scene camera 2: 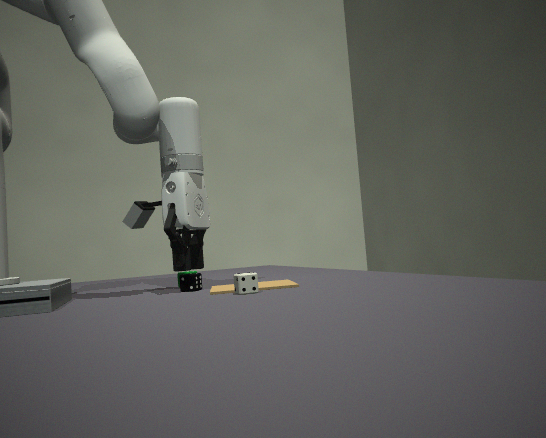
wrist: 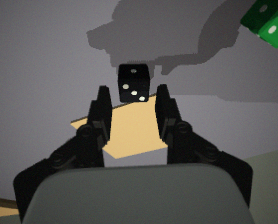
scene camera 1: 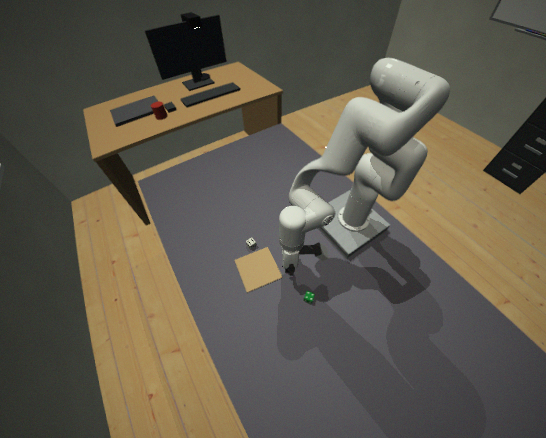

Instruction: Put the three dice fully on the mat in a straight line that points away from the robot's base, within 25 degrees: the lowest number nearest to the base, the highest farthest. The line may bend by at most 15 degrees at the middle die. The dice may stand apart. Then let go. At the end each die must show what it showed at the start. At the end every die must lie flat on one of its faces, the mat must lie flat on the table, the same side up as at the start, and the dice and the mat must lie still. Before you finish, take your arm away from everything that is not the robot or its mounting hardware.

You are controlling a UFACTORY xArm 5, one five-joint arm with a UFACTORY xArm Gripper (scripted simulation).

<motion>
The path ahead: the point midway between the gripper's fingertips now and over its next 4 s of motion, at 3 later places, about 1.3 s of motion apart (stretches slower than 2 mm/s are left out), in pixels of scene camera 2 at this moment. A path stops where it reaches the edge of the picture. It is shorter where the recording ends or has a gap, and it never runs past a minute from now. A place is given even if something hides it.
My gripper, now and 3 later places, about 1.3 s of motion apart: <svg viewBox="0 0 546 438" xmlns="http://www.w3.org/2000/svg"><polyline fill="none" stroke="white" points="189,270 190,289 186,235 219,228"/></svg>
</motion>
